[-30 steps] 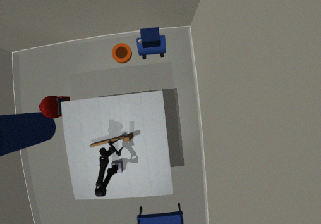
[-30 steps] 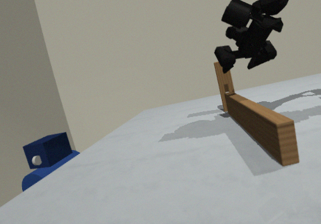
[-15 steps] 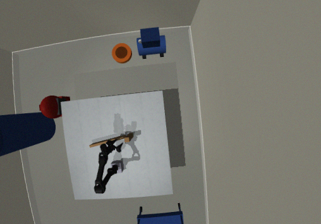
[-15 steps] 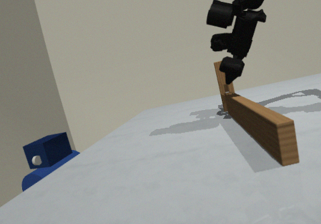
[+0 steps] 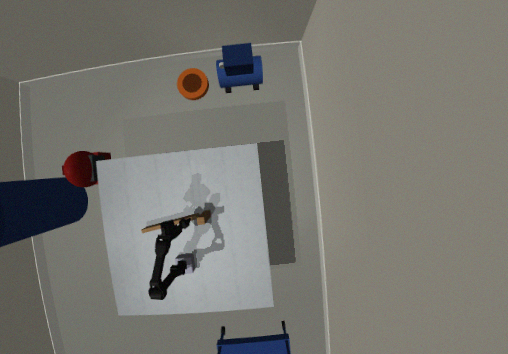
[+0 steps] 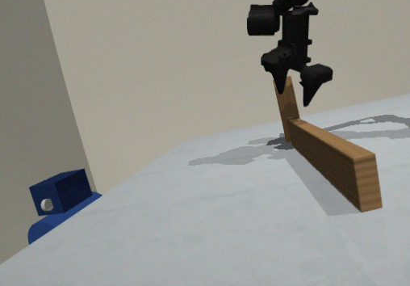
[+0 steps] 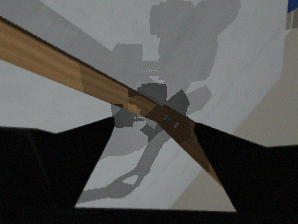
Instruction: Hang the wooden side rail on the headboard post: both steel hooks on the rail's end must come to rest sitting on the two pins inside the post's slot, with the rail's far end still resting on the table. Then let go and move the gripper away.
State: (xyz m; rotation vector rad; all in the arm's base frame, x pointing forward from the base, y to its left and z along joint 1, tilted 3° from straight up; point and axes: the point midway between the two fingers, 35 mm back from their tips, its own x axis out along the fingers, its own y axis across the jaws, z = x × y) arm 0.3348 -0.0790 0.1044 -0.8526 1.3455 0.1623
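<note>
Right now the headboard post is 110 mm to the right of my gripper tip, 40 mm below it and 20 mm ahead of it.
</note>
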